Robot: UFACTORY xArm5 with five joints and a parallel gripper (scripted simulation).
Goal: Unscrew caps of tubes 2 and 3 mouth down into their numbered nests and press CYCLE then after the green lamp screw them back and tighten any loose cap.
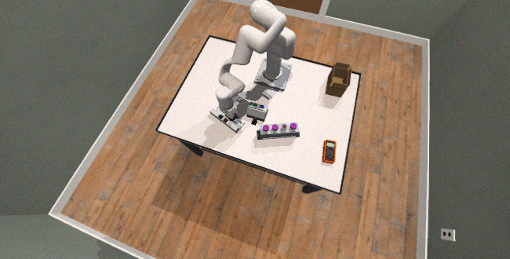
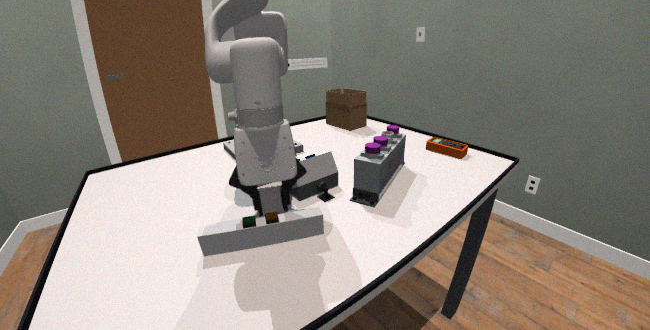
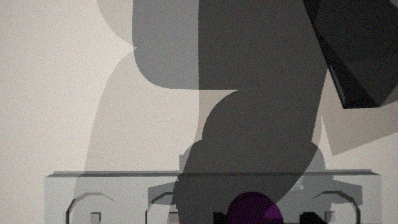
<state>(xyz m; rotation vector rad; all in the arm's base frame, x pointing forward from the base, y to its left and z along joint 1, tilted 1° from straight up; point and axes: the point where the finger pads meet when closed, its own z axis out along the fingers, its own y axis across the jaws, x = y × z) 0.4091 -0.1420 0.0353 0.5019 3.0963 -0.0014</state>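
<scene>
The purple cap lies 50 mm below my hand. Also, from my hand: key housing 140 mm to the left, 100 mm behind; then blue key 160 mm to the left, 120 mm behind, 10 mm above; then green key 120 mm to the left, 120 mm behind, 10 mm above.
</scene>
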